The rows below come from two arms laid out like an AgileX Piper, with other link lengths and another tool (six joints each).
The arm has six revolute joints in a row. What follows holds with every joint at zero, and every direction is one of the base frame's.
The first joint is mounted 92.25 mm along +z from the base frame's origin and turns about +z.
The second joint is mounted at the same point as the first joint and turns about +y.
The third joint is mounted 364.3 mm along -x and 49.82 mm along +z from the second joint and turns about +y.
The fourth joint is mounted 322.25 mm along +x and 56.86 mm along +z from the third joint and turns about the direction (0.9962, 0, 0.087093).
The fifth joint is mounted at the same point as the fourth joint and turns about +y.
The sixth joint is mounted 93.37 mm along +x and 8.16 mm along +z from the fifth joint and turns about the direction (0.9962, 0, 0.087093).
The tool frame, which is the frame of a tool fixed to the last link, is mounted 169.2 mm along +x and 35 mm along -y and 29.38 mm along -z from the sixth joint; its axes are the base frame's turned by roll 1.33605, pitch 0.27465 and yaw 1.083 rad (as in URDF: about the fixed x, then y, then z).
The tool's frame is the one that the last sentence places.
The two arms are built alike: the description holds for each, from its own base.
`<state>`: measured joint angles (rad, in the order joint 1, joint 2, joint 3, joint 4, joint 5, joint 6); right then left.
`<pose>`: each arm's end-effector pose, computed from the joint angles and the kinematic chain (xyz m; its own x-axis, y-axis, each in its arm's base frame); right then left.
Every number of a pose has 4 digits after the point.
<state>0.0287 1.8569 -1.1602 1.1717 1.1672 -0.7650 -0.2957 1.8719 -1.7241 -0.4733 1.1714 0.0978</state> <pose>0.4231 0.2134 0.0909 -0.4459 0.7973 0.4069 0.8387 0.2133 0.5011 0.4621 -0.2919 0.2157 0.0759 0.5637 -0.8225 0.9794 0.1124 0.1675</pose>
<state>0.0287 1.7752 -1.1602 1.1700 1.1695 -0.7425 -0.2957 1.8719 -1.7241 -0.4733 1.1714 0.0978</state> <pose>0.4201 0.2138 0.1264 -0.4632 0.7995 0.3825 0.8081 0.2036 0.5528 0.4621 -0.2919 0.2157 0.0759 0.5637 -0.8225 0.9794 0.1124 0.1675</pose>
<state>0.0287 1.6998 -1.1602 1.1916 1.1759 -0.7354 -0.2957 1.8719 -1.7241 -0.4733 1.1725 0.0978</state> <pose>0.4163 0.2175 0.1630 -0.4814 0.7940 0.3712 0.7712 0.1824 0.6099 0.4618 -0.2919 0.2156 0.0754 0.5639 -0.8224 0.9797 0.1119 0.1666</pose>
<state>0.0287 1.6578 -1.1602 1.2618 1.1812 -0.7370 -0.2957 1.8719 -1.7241 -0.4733 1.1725 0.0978</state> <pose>0.4174 0.2274 0.1945 -0.4778 0.7797 0.4046 0.7498 0.1220 0.6503 0.4618 -0.2919 0.2156 0.0754 0.5639 -0.8224 0.9797 0.1119 0.1666</pose>
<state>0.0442 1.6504 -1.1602 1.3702 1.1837 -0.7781 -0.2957 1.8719 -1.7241 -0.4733 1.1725 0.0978</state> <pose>0.4232 0.2460 0.2190 -0.4874 0.7453 0.4550 0.7237 0.0532 0.6880 0.4618 -0.2919 0.2156 0.0754 0.5639 -0.8224 0.9797 0.1119 0.1666</pose>
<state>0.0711 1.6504 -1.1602 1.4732 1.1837 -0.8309 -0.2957 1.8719 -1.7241 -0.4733 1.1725 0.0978</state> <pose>0.4277 0.2664 0.2398 -0.5088 0.7059 0.4927 0.6929 -0.0038 0.7210 0.4618 -0.2919 0.2156 0.0754 0.5639 -0.8224 0.9797 0.1119 0.1666</pose>
